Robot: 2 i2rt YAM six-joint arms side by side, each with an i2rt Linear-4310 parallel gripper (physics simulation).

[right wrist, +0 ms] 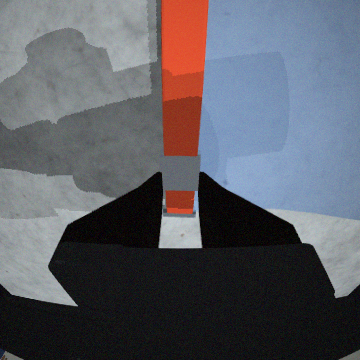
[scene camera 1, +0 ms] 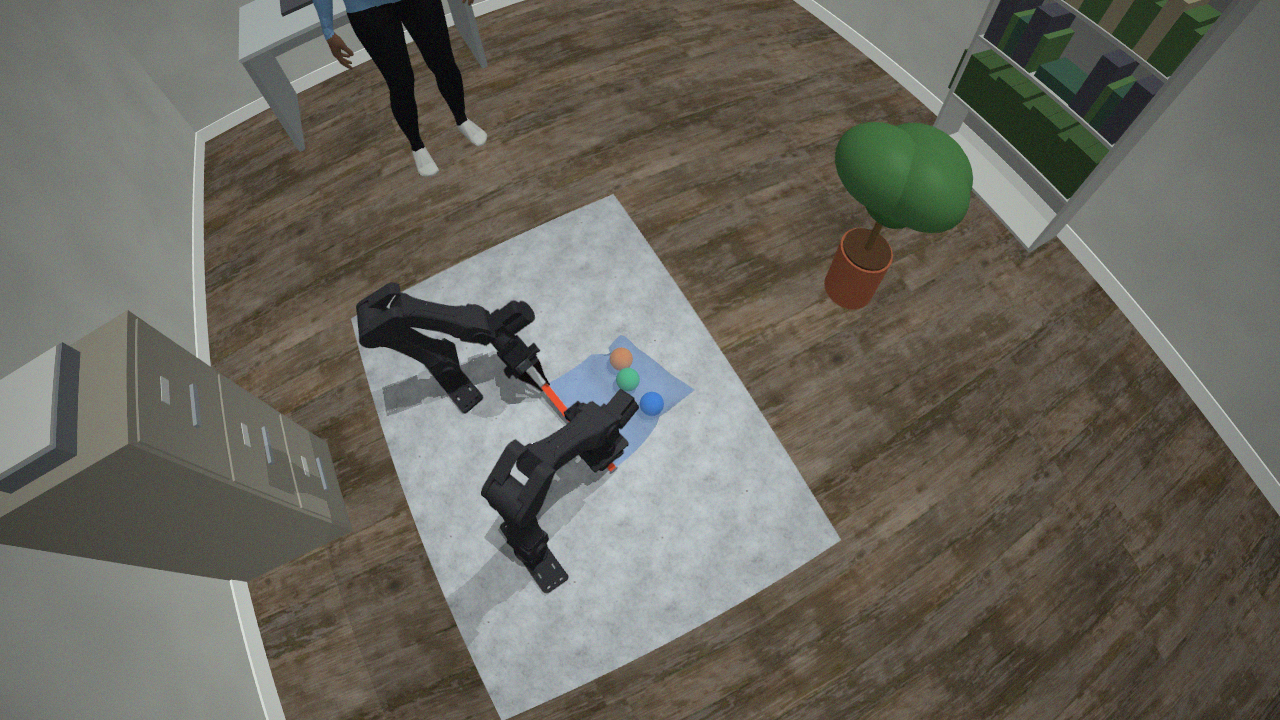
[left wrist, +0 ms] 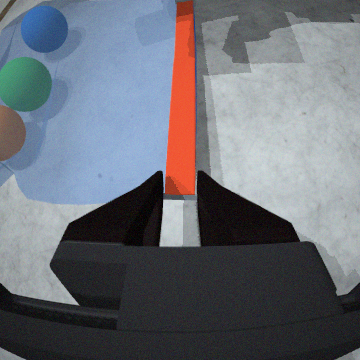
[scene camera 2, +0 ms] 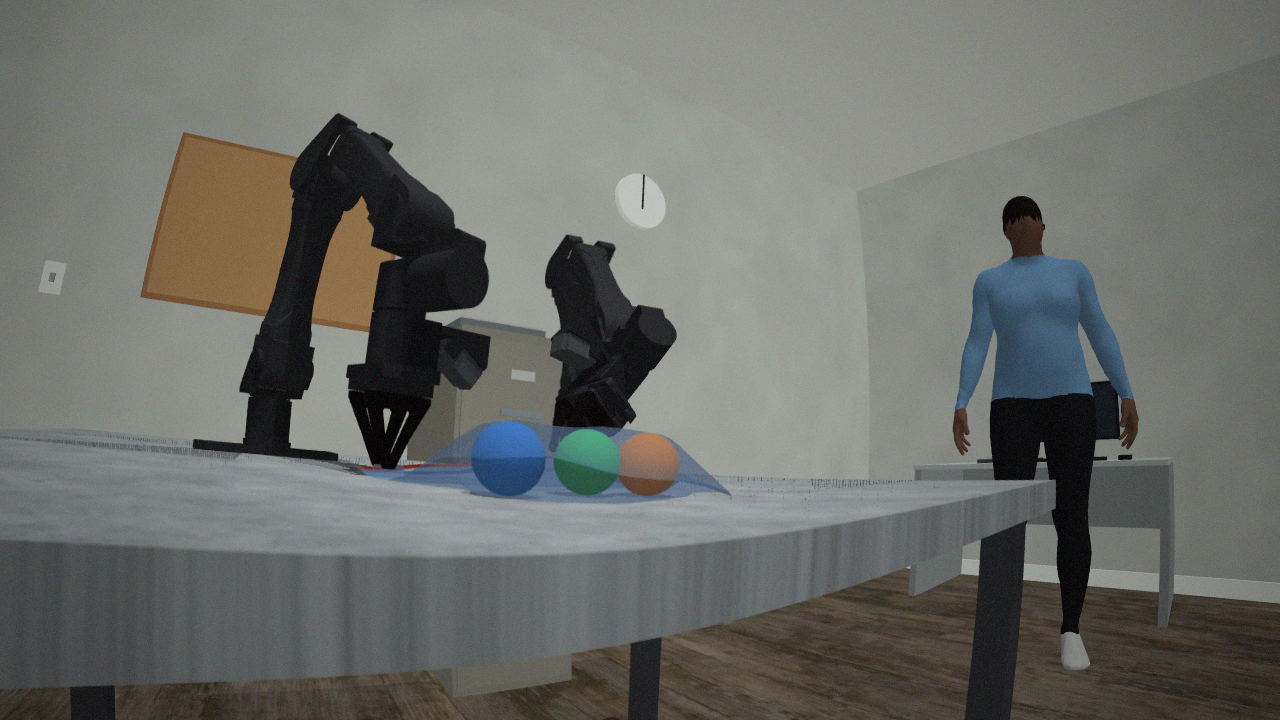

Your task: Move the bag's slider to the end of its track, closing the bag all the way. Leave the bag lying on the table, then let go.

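The translucent blue bag (scene camera 1: 581,374) (left wrist: 110,125) (right wrist: 260,180) lies flat on the table, with an orange track (scene camera 1: 554,398) (left wrist: 182,100) (right wrist: 185,40) along one edge. The grey slider (right wrist: 181,172) sits near one end of the track; a short orange stretch and a thin grey end piece show beyond it. My right gripper (right wrist: 179,180) (scene camera 2: 384,465) is shut on the slider, its fingertips at the slider's two sides. My left gripper (left wrist: 179,179) (scene camera 1: 544,385) is shut on the opposite end of the track. In scene camera 1 the right arm hides the slider.
A blue ball (scene camera 1: 651,403) (scene camera 2: 508,458), a green ball (scene camera 1: 627,379) (scene camera 2: 587,462) and an orange ball (scene camera 1: 621,359) (scene camera 2: 648,463) lie in the bag, away from the track. The table (scene camera 1: 716,573) (scene camera 2: 268,608) carries both arms. A person (scene camera 2: 1042,331) stands beyond it.
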